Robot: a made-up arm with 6 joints.
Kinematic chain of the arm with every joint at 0, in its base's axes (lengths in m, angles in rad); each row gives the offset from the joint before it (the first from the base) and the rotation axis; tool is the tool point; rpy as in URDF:
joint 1: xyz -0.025 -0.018 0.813 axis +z
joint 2: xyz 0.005 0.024 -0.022 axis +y
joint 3: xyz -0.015 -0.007 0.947 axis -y
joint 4: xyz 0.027 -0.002 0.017 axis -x
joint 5: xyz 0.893 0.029 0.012 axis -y
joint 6: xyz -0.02 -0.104 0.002 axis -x
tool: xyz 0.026 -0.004 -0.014 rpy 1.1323 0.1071 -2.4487
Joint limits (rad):
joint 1: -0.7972..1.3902
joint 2: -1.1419..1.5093
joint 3: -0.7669..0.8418
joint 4: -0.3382..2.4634
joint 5: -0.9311..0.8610
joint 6: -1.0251..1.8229
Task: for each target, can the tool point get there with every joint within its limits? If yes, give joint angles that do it. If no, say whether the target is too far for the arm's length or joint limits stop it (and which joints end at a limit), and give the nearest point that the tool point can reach.
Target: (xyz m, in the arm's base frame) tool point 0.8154 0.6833 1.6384
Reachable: yes | joints 0.6793 0.1883 0.0016 1.6020 0.0591 -0.5654
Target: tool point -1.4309 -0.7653 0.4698
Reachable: no: joint limits stop it (at a limit: joint 2, joint 3, joint 5, joint 6) | nearest point -1.1984 -0.6417 1.9678 | short by 1.521 m
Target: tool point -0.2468 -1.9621 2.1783
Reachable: no: too far | nearest point -0.2573 -1.3279 1.9826 | short by 0.664 m
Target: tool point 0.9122 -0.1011 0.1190
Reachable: yes | joints -0.0345 1.3102 -0.2986 0.5436 0.2601 -0.0812
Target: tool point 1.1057 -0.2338 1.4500
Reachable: yes | joints -0.1836 0.2780 -0.0897 1.1796 0.7065 -0.5702
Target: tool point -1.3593 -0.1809 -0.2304
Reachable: no: joint limits stop it (at a limit: joint 1, joint 2, joint 3, joint 4, joint 6) | nearest point -0.0495 0.3838 0.1225 | short by 1.469 m
